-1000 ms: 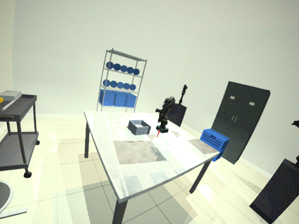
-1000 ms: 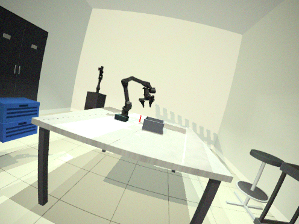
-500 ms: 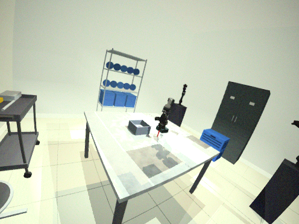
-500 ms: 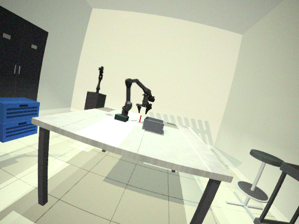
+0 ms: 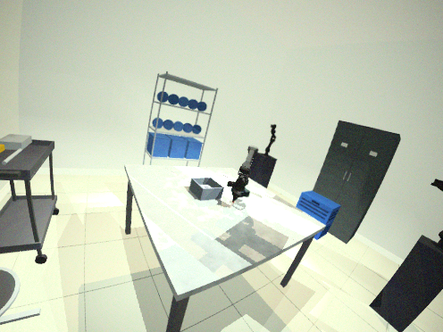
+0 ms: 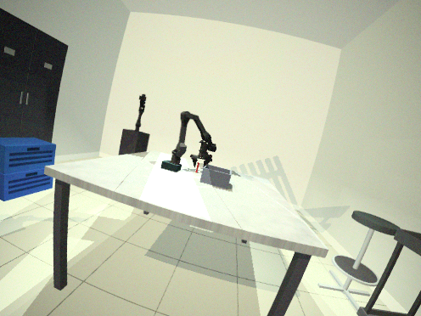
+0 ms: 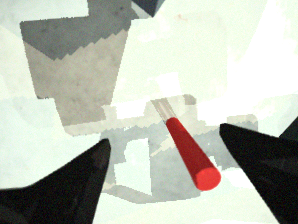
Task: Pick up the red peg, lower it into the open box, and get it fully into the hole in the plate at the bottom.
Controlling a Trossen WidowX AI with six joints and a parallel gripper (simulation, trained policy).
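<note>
Now: the red peg 10 mm to the right of my gripper tip, 10 mm behind it and 10 mm above it. Also, from my gripper tip: grey box: 180 mm ahead, 140 mm to the right, 10 mm below.
</note>
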